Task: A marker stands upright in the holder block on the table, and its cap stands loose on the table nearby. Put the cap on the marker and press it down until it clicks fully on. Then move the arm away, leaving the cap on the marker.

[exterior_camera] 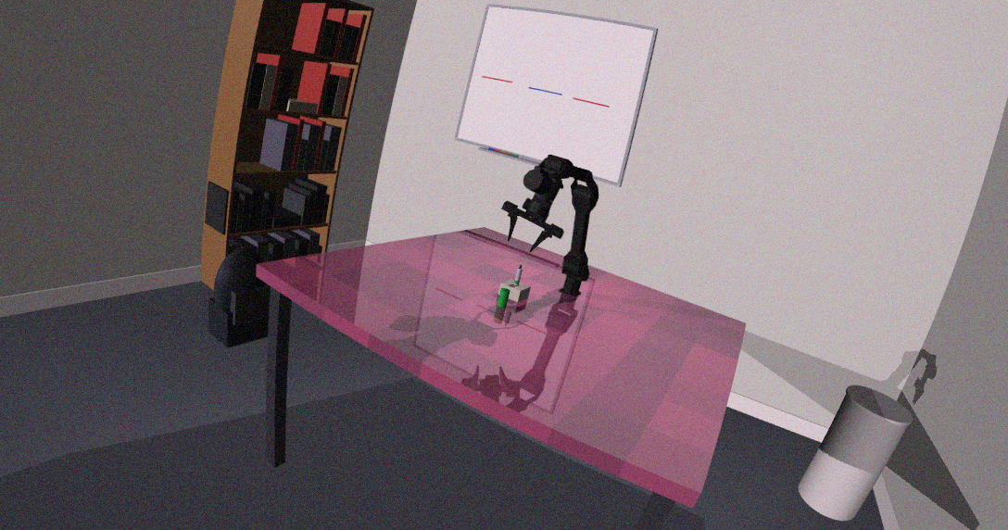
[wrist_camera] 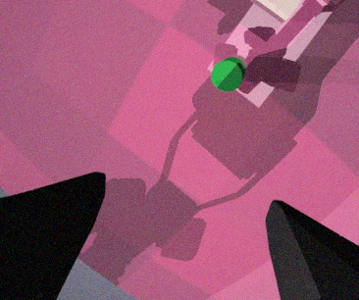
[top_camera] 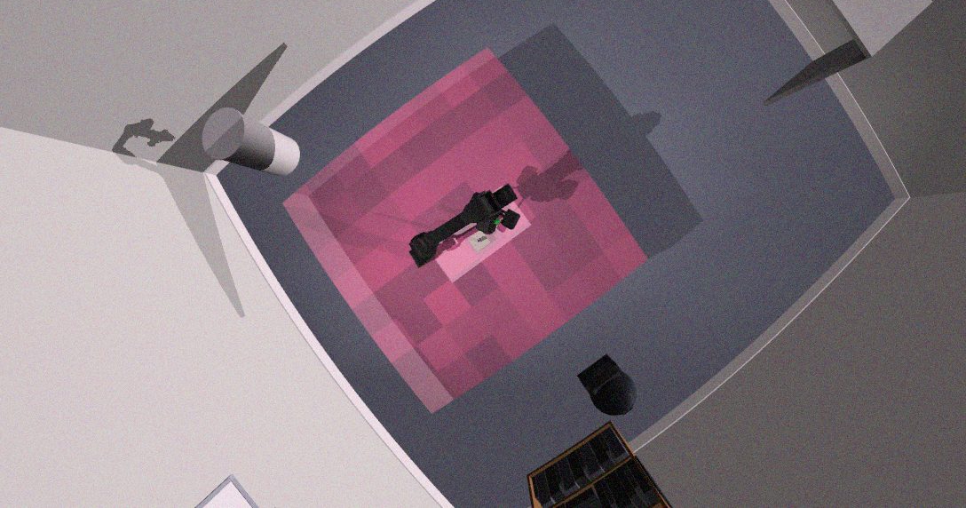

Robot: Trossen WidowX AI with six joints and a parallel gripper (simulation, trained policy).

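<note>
Right now the green cap is 20 mm behind my gripper tip, 20 mm to the right of it and 170 mm below it. Round my gripper tip: white holder block (130 mm behind, 40 mm to the right, 180 mm below).
</note>
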